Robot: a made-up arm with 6 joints. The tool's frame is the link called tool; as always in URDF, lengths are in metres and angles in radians. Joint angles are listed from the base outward. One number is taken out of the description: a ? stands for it. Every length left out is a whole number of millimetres.
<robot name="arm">
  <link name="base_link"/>
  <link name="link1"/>
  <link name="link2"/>
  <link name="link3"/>
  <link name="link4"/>
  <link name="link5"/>
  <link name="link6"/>
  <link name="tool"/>
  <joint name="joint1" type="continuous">
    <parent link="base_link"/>
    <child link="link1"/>
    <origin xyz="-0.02 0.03 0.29"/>
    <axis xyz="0 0 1"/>
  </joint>
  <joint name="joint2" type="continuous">
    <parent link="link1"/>
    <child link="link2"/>
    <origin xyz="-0.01 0.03 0"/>
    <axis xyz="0 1 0"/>
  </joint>
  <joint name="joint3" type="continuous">
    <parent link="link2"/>
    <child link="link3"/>
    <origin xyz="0 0 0.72"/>
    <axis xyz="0 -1 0"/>
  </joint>
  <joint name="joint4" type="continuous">
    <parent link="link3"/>
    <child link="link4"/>
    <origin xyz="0.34 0 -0.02"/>
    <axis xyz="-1 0 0"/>
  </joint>
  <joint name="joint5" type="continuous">
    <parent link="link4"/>
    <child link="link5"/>
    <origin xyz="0 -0.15 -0.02"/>
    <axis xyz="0 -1 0"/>
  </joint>
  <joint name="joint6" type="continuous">
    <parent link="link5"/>
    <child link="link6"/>
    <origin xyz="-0.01 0 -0.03"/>
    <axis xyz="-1 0 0"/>
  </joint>
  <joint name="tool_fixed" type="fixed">
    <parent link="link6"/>
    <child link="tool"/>
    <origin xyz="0 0.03 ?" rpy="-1.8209 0.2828 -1.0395"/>
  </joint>
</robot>
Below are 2 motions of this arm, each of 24 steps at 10 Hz.
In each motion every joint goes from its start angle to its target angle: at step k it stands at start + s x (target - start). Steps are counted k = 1, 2, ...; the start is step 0. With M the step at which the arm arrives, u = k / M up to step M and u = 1 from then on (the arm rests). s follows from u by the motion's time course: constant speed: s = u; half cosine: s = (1 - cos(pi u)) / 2; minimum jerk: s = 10 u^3 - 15 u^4 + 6 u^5.
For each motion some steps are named. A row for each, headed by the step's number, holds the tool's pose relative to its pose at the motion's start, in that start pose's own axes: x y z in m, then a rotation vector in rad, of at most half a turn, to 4 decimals.
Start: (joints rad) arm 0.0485 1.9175 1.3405 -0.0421 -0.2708 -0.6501
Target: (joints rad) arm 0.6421 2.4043 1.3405 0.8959 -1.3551 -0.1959
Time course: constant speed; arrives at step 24
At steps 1, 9, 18, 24:
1: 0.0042 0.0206 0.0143 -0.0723 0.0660 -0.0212
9: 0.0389 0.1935 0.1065 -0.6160 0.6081 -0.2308
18: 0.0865 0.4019 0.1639 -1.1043 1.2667 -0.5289
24: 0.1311 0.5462 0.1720 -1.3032 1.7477 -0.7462

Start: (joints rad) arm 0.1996 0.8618 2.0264 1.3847 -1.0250 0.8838
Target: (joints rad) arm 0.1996 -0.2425 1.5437 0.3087 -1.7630 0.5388
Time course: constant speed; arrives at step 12
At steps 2, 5, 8, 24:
2: 0.1215 0.0645 -0.0359 0.0899 -0.2176 0.1365
5: 0.2801 0.1964 -0.0936 0.2390 -0.5378 0.2867
8: 0.4027 0.3645 -0.1512 0.3972 -0.8430 0.3608
24: 0.4978 0.6285 -0.2191 0.6032 -1.2027 0.3269

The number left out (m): -0.02
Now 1 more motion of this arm.
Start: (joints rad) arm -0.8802 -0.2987 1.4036 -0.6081 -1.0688 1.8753
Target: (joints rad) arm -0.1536 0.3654 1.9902 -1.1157 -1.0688 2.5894
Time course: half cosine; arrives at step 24
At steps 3, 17, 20, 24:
3: 0.0031 0.0054 0.0232 0.0335 0.0072 -0.0180
17: -0.0264 -0.1510 0.4485 0.6914 0.3471 -0.2556
20: -0.0462 -0.2198 0.4918 0.7933 0.4336 -0.2635
24: -0.0579 -0.2589 0.5093 0.8449 0.4809 -0.2630

